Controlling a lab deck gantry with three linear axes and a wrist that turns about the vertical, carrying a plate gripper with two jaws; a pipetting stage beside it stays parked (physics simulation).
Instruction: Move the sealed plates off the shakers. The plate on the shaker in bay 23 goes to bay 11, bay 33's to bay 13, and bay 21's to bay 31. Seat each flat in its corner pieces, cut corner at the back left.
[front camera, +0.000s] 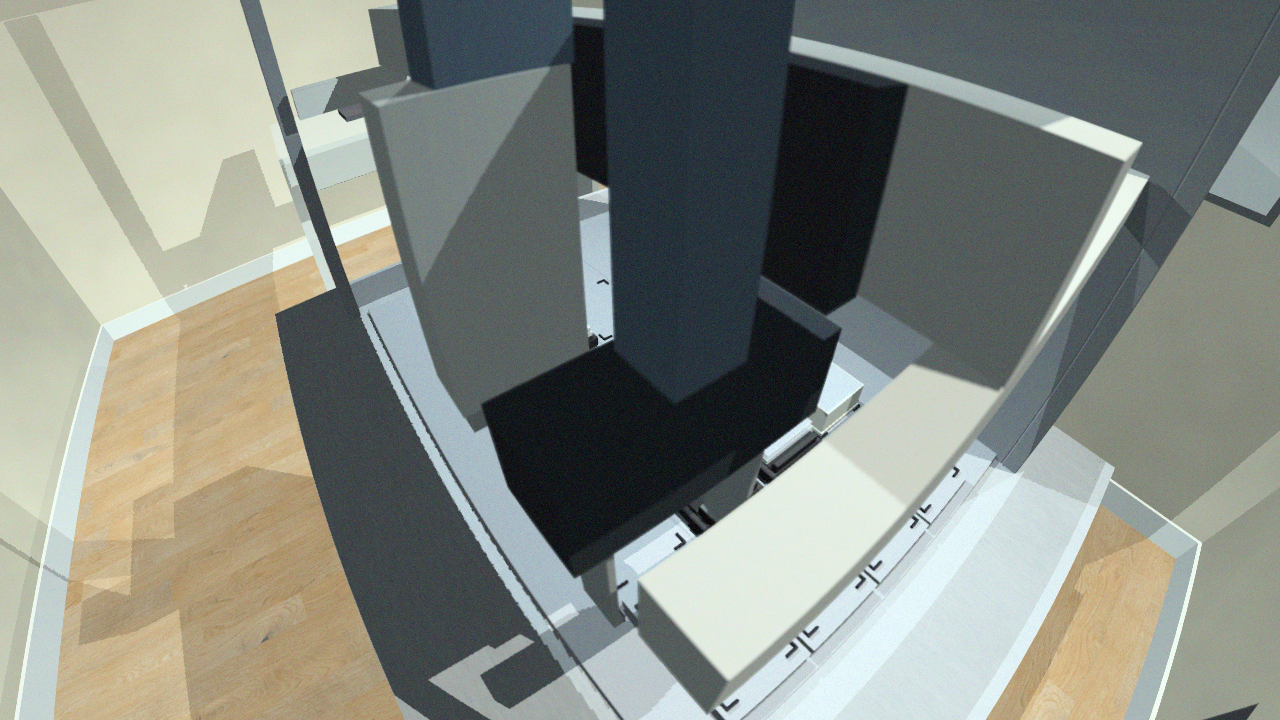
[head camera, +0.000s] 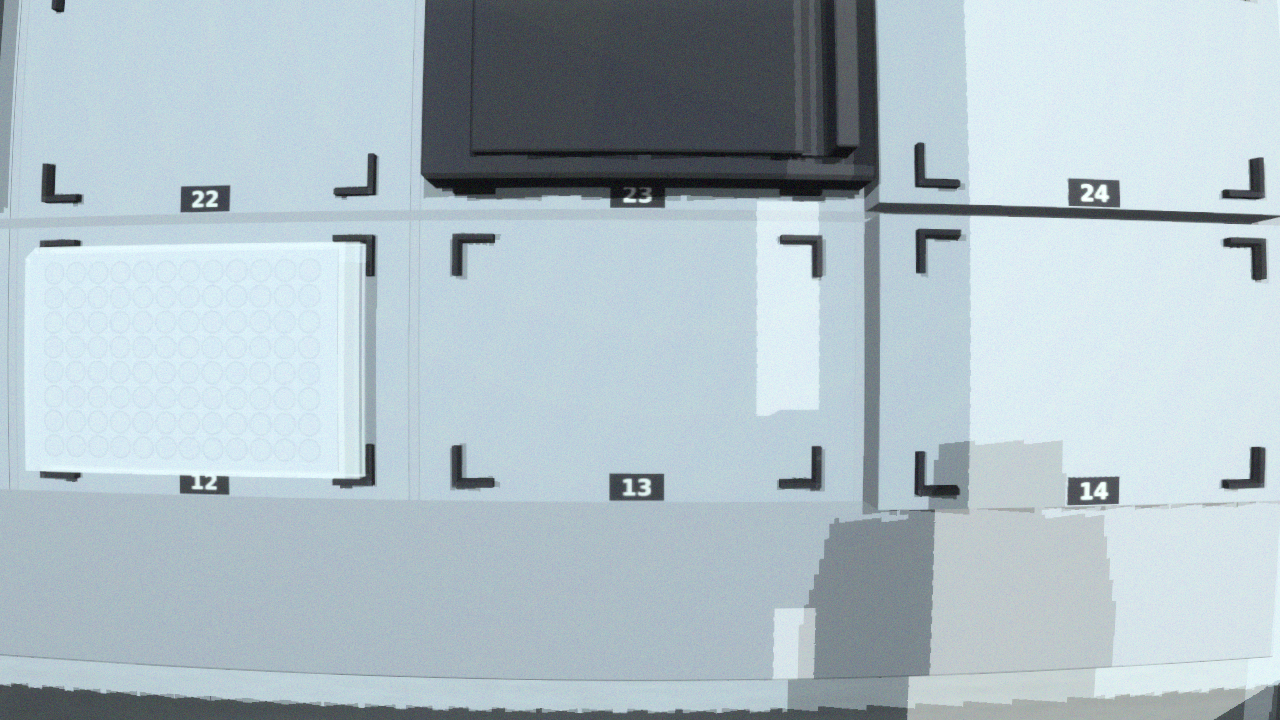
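Places are measured from the robot's base along level axes (x ahead, y left, z up), in millimetres.
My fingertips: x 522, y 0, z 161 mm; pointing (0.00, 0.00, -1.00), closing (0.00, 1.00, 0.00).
Observation:
Behind a point stands the place of what it marks.
The gripper (front camera: 666, 562) {x 522, y 0, z 161 mm} is open with nothing held. Its two jaws hang below the dark block, spread front to back near bay 13; the beam partly hides the rear jaw. Bay 13 (head camera: 617, 358) {x 385, y 44, z 0 mm} shows four bare corner pieces in the head view. The dark shaker (head camera: 631, 80) {x 390, y 136, z 24 mm} in bay 23 has no plate on the part that shows. In the front view, a strip of a white plate (front camera: 789, 440) {x 447, y 258, z 34 mm} shows on a dark shaker (front camera: 793, 458) {x 464, y 250, z 23 mm}, beside the gripper block. Bays 11, 21 and 31 do not show in the head view and are hidden in the front view.
A white plate (head camera: 183, 358) {x 231, y 44, z 14 mm} sits in bay 12, left of bay 13. A tall pale block (front camera: 838, 394) {x 442, y 361, z 42 mm} stands behind the plate strip. A cream beam (front camera: 805, 537) {x 623, y -49, z 400 mm} crosses in front of the gripper. Bays 22, 24 and 14 show bare corner pieces.

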